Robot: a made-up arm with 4 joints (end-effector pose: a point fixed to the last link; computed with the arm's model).
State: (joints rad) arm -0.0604 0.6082 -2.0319 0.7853
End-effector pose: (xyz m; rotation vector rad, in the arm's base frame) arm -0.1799 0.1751 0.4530 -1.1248 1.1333 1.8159
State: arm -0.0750 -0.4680 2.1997 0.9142
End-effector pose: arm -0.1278 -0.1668 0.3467 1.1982 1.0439 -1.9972
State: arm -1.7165 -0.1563 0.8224 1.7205
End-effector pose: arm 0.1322 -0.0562 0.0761 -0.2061 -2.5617 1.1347
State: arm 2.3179 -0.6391 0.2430 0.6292
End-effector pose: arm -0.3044 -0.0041 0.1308 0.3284 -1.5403 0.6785
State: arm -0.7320 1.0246 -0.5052 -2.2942
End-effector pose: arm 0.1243 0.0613 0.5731 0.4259 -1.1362 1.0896
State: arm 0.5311 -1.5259 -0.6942 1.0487
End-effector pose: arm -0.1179 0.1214 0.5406 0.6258 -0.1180 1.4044
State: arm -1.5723 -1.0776 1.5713 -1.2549
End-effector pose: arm 0.2886 -0.0677 0.1904 -1.2893 1.0789 -1.0767
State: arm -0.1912 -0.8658 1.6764 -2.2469
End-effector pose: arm 0.0635 0.0818 0.4772 -1.2546 -0.8381 -1.1588
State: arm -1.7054 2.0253 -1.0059 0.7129
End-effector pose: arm 0.1574 0.0761 0.1486 1.4727 -1.6020 -1.6010
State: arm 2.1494 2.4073 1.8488 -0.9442
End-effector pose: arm -0.1981 0.3066 0.0447 0.6598 0.5134 1.2170
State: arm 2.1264 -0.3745 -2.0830 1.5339
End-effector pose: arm -0.0836 0.1671 -0.0831 -2.1077 -0.7456 -0.3163
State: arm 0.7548 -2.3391 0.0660 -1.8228
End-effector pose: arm -0.2297 0.0607 0.2410 2.2720 -1.0601 -1.3868
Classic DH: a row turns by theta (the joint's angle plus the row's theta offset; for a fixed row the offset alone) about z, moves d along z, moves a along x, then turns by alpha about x. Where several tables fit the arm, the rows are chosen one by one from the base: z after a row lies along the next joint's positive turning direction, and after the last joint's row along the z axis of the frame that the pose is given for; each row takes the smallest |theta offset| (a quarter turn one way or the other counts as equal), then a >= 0, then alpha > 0; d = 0 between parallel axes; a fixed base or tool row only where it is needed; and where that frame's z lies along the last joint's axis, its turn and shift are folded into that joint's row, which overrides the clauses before.
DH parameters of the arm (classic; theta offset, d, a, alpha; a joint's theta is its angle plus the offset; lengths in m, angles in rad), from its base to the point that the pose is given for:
base (fixed): 0 0.1881 0 1.5708
joint 1: 1.5708 -0.098 0.281 -1.5708
joint 2: -1.5708 0.0538 0.0916 1.5708
joint 3: -1.5708 -0.0132 0.0587 1.5708
joint 4: 0 0.0511 0.1052 1.5708
tool (fixed): 0 0.117 0 0

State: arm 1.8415 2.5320 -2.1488 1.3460
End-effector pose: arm -0.2415 0.0250 -0.0904 -0.6581 2.0211 -1.1955
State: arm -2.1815 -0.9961 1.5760 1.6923
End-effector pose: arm 0.0107 0.0484 0.1850 -0.4189 -1.0879 1.6318
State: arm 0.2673 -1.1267 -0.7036 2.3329
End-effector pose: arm -0.0880 0.2248 0.3849 -0.3450 1.3815 1.3196
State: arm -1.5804 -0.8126 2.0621 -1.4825
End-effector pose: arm 0.3162 -0.0453 0.1709 -1.9228 0.8924 -0.5772
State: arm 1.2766 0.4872 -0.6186 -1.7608
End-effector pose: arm -0.4331 0.0591 0.1674 -0.4445 -2.6842 0.9982
